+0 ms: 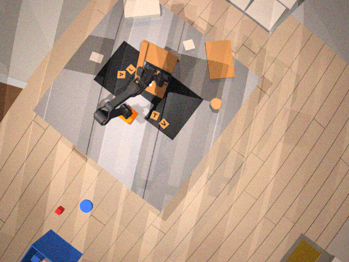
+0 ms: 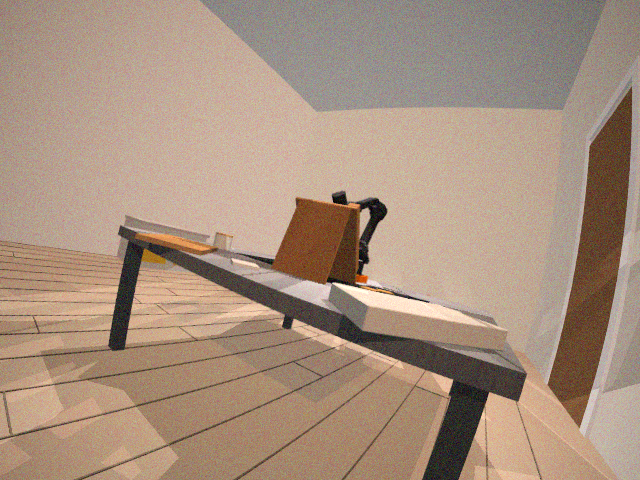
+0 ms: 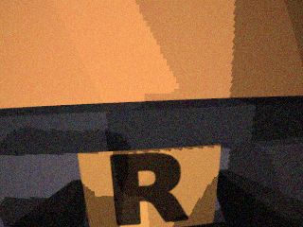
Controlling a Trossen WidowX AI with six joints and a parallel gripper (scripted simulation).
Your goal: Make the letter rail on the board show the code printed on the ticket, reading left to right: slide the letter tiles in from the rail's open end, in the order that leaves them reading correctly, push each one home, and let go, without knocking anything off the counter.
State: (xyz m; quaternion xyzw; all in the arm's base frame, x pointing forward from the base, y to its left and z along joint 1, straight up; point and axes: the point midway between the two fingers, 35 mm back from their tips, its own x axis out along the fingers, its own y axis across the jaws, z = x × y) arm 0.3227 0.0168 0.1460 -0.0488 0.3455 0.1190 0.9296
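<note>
The white ticket is 7 cm behind my gripper tip, 2 cm to the left of it and 8 cm below it. The rest, counted from my gripper tip: orange tile: right at my gripper tip; black mat: 15 cm behind, 15 cm below; small white block: 35 cm ahead, 15 cm below.
</note>
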